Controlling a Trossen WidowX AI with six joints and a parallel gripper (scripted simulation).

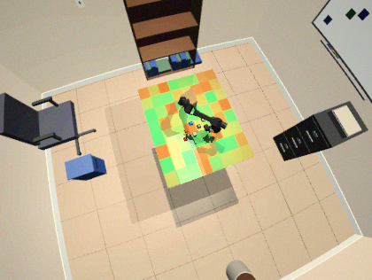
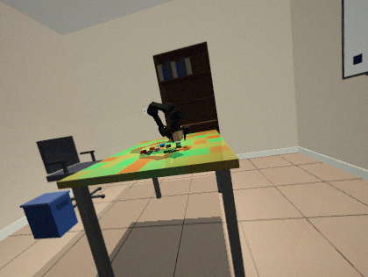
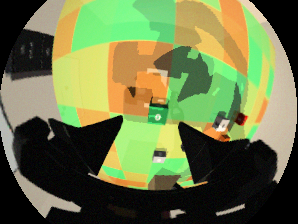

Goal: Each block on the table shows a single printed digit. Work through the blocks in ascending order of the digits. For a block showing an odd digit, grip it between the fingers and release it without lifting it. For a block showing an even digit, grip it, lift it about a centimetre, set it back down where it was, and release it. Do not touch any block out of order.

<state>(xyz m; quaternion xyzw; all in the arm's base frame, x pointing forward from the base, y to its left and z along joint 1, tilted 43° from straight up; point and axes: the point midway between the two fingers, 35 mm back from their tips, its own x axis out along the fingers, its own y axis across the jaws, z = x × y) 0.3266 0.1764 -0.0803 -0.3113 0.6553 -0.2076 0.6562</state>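
The green block is 3 cm below my gripper tip and 1 cm to the right of it. From my gripper tip the other things lie so: white block 18 cm to the right, 3 cm below, 1 cm ahead; then black block 11 cm to the right, 6 cm behind, 3 cm below; then grey block 12 cm behind, 5 cm to the right, 3 cm below.
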